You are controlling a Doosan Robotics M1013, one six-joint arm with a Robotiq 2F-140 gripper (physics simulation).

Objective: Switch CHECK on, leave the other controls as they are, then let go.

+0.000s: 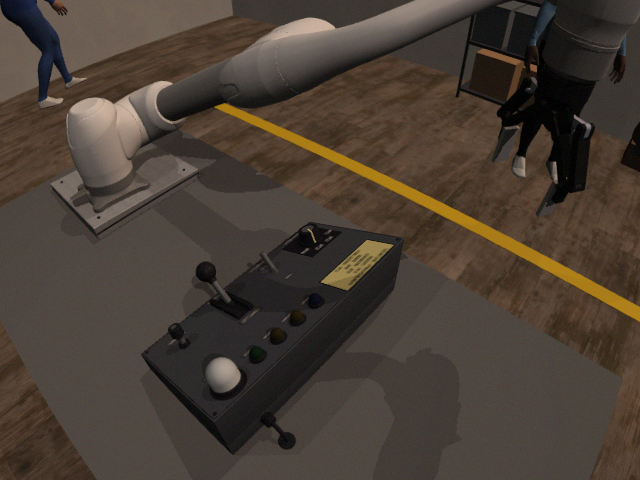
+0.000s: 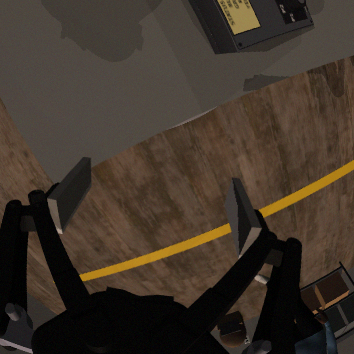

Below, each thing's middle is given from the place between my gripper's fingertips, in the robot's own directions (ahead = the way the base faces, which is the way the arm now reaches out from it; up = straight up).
Right now the dark control box point(image 1: 239, 366) is 330 mm to the right of my hand, 260 mm below it and 250 mm behind it.
